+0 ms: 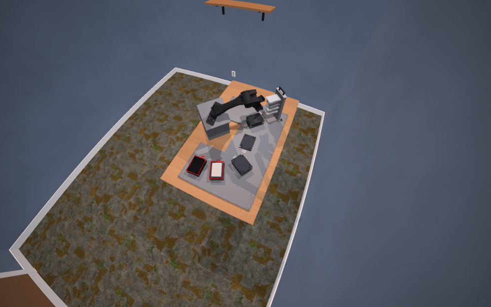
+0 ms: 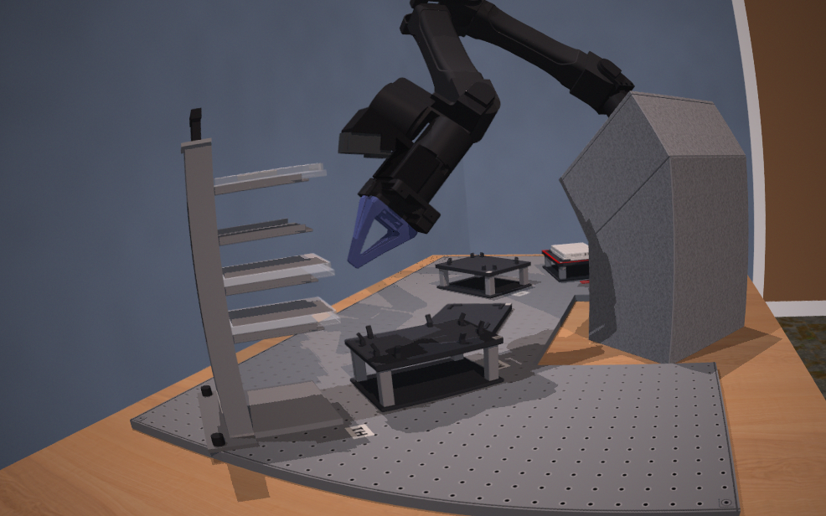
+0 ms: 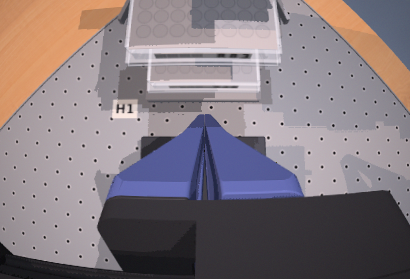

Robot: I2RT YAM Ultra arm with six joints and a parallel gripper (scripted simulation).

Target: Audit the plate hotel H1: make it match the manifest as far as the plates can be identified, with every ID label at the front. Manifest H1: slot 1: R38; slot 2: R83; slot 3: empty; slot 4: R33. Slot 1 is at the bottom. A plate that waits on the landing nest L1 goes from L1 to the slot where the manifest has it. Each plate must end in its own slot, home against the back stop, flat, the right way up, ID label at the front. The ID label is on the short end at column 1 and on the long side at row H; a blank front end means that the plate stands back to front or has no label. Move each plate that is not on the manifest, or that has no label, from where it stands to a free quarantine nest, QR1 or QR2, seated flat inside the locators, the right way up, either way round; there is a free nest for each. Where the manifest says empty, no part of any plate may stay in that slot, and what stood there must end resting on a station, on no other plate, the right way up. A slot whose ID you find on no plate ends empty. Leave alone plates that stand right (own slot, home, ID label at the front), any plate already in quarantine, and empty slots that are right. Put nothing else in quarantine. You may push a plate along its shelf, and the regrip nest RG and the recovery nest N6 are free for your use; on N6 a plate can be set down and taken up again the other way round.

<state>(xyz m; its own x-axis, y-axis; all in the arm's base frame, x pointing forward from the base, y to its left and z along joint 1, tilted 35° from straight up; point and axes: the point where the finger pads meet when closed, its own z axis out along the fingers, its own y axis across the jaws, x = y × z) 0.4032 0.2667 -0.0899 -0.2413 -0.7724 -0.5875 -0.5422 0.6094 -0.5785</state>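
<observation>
Right now my hand is 60 mm past the regrip nest RG, 40 mm to the left of it and 110 mm above it. From my hand the other things lie so: plate hotel H1 (150 mm ahead, 110 mm to the left, 10 mm below); flat nest N6 (70 mm behind, 310 mm to the right, 160 mm below); H1 tag (20 mm behind, 110 mm to the left, 170 mm below).
</observation>
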